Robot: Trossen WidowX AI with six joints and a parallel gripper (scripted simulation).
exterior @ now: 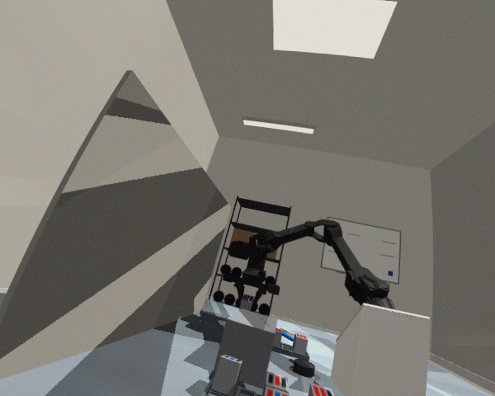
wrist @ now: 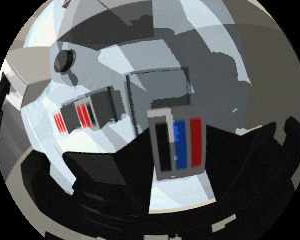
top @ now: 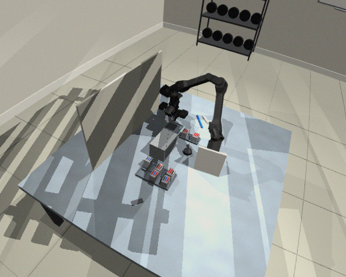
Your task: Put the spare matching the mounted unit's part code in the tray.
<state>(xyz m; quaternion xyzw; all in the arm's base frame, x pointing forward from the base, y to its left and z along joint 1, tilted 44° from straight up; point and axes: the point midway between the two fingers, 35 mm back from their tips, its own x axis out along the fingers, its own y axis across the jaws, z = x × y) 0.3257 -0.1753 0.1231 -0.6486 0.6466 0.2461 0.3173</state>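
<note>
My gripper tip is now 1 cm past the shallow dark tray and 7 cm above it. The rest, counted from my gripper tip: grey mounted unit 3 cm behind, 21 cm to the left, 3 cm below; then blue pen 15 cm behind, 16 cm to the right, 7 cm below; then holder 15 cm behind, 3 cm to the left, 7 cm below.
</note>
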